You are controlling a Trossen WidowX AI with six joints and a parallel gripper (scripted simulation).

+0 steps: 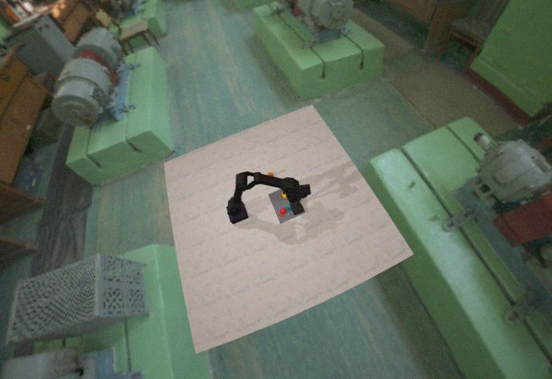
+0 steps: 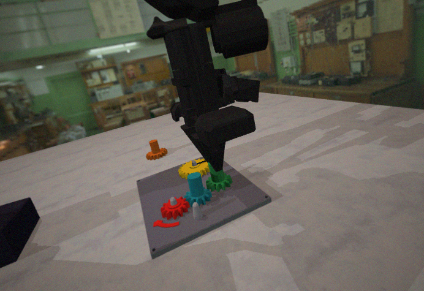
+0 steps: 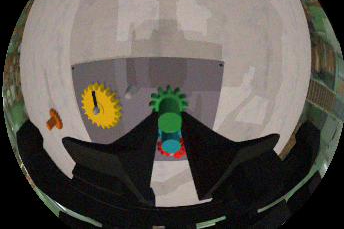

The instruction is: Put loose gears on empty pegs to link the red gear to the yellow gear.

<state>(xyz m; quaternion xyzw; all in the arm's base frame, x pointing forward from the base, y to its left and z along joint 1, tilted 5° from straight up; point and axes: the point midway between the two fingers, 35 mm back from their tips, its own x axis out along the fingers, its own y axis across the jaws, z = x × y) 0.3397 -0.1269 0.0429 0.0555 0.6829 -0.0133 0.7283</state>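
Now: gripper tip 1 cm above the green gear. The rest, counted from my gripper tip: yellow gear (9 cm to the left, 3 cm below); then red gear (8 cm behind, 3 cm below); then teal gear (4 cm behind, 2 cm below).
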